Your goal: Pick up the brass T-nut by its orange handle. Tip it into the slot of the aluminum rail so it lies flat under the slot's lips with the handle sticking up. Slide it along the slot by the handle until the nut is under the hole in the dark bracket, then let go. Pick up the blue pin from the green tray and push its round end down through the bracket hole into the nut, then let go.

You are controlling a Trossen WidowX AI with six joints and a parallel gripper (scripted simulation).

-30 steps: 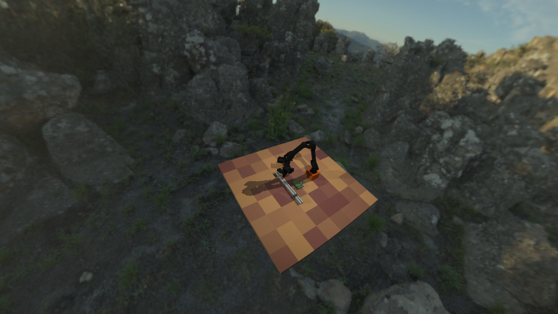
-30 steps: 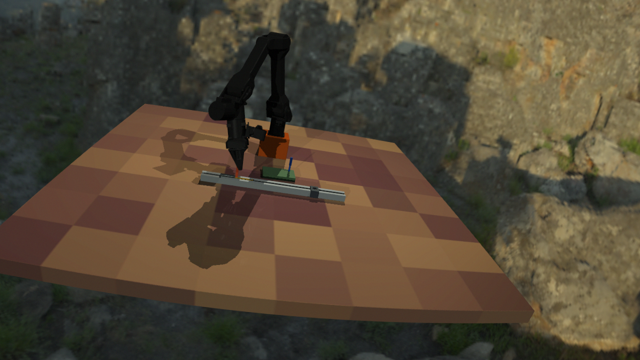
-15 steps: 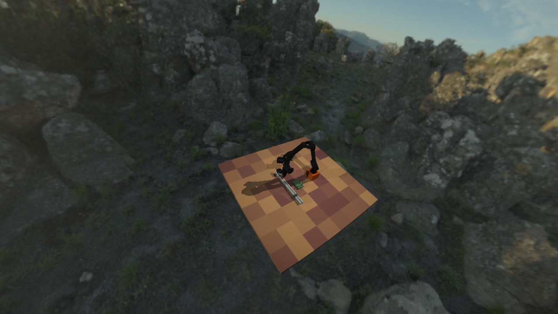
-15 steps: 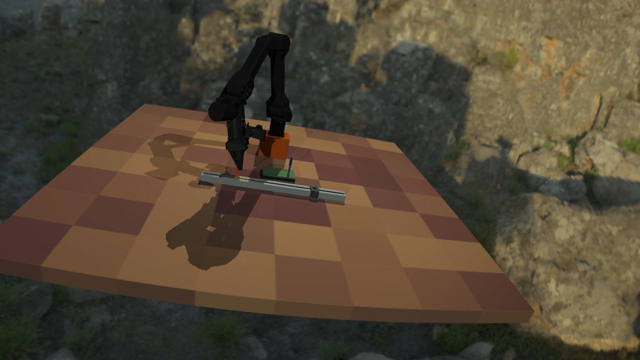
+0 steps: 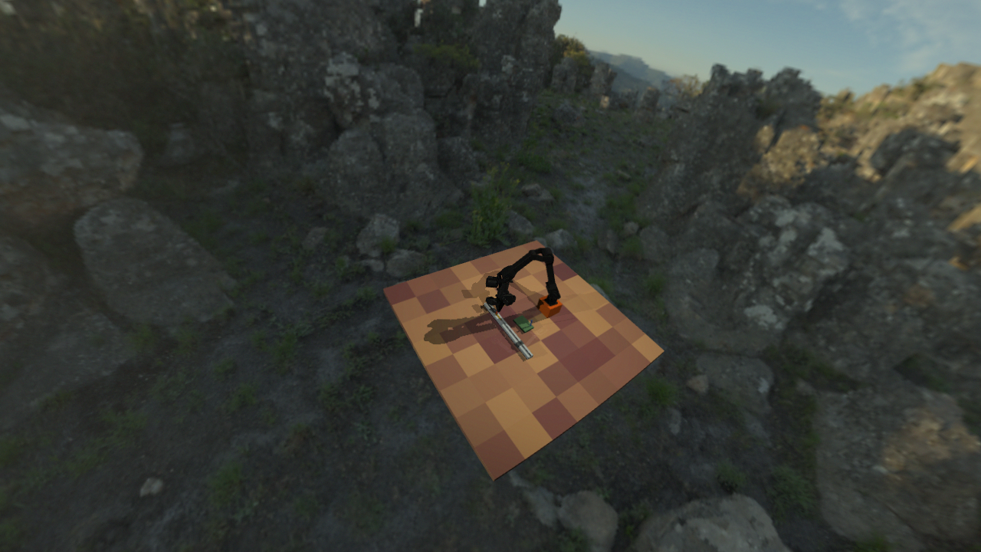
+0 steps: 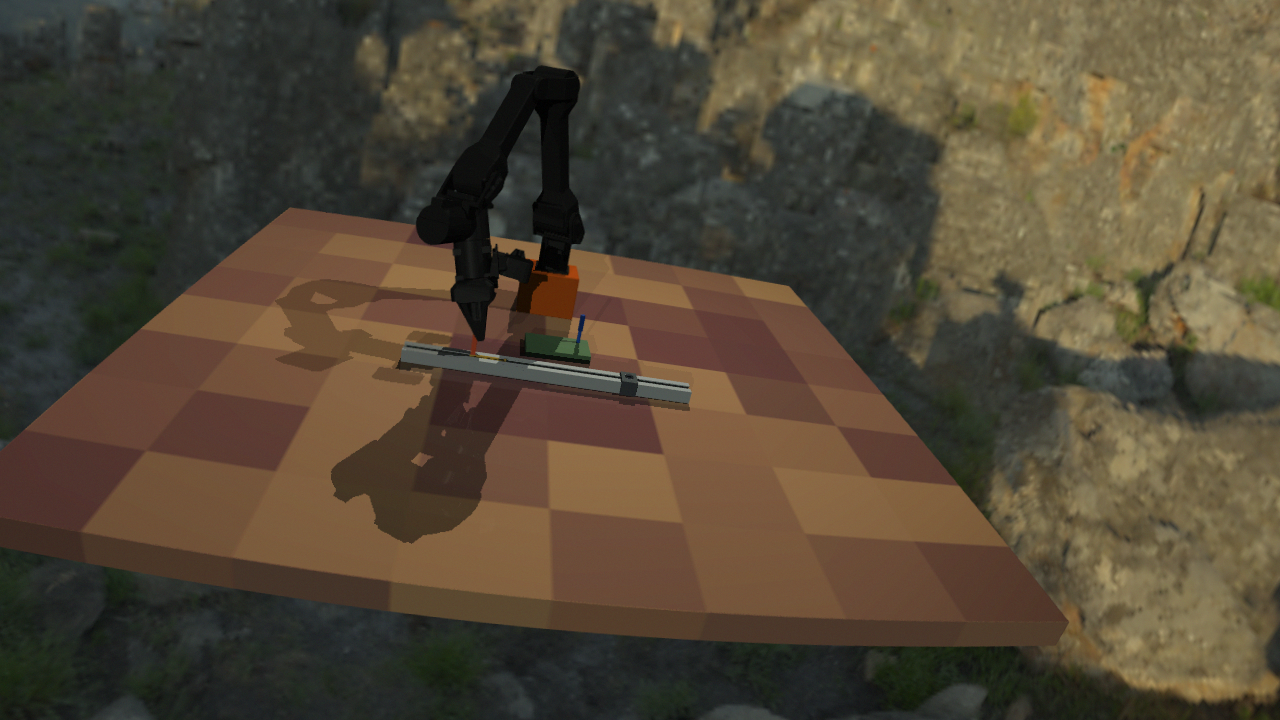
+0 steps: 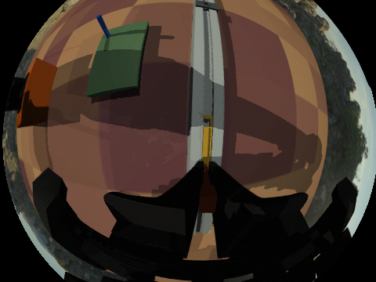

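The brass T-nut is 2 cm to the left of my gripper tip. From my gripper tip the other things lie so: green tray: 14 cm to the left, 12 cm behind, 4 cm below; blue pin: 16 cm to the left, 13 cm behind, 2 cm below.
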